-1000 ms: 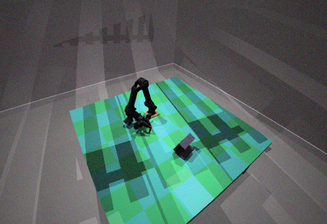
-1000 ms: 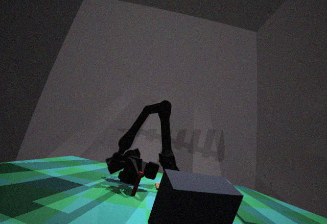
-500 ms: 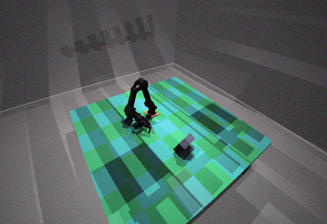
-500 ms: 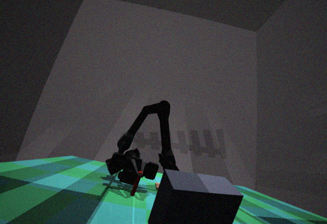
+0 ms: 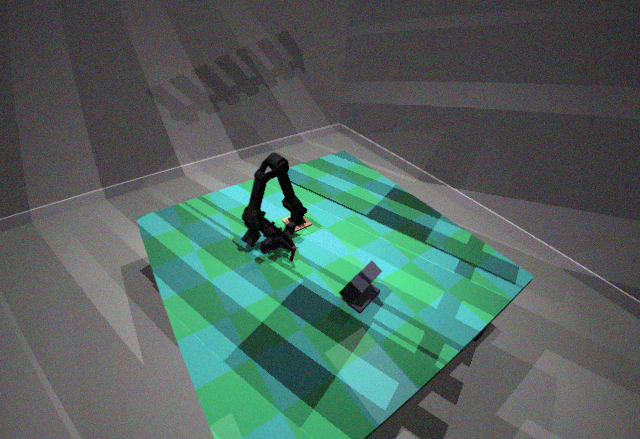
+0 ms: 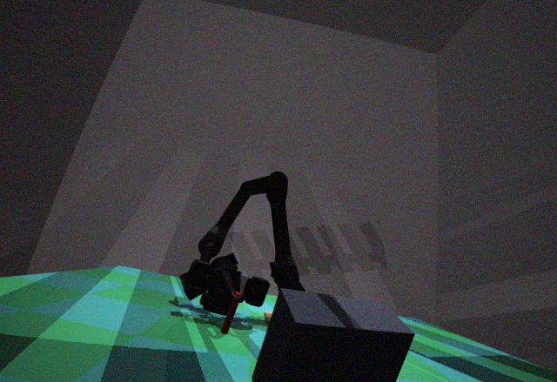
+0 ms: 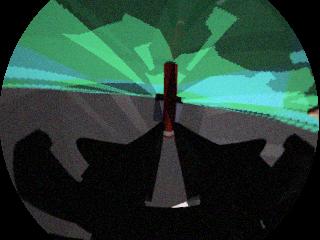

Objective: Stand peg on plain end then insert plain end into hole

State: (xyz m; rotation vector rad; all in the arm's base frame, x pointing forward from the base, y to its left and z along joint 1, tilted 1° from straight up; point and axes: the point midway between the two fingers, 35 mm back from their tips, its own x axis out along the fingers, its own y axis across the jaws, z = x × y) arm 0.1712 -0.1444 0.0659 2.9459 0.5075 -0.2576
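My gripper tip is 10 mm above the red peg. From my gripper tip the other things lie so: sloped panel: 270 mm ahead, 120 mm to the left, 10 mm above.
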